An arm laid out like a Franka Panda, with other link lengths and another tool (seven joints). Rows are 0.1 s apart.
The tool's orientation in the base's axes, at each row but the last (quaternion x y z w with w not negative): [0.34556 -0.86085 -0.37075 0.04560]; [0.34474 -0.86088 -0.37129 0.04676]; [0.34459 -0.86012 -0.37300 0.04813]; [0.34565 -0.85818 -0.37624 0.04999]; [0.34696 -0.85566 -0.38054 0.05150]
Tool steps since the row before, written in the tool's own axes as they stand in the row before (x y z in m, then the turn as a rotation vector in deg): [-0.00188 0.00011 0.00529 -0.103 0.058 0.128]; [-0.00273 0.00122 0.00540 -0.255 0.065 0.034]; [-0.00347 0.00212 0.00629 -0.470 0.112 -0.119]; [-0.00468 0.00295 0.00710 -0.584 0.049 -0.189]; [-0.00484 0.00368 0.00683 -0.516 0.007 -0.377]
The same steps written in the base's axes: [-0.00041 0.00445 -0.00341 0.003 0.171 -0.035]; [-0.00043 0.00559 -0.00259 0.146 0.212 0.064]; [-0.00069 0.00704 -0.00248 0.334 0.277 0.243]; [-0.00056 0.00870 -0.00223 0.480 0.276 0.270]; [-0.00080 0.00900 -0.00144 0.518 0.098 0.361]
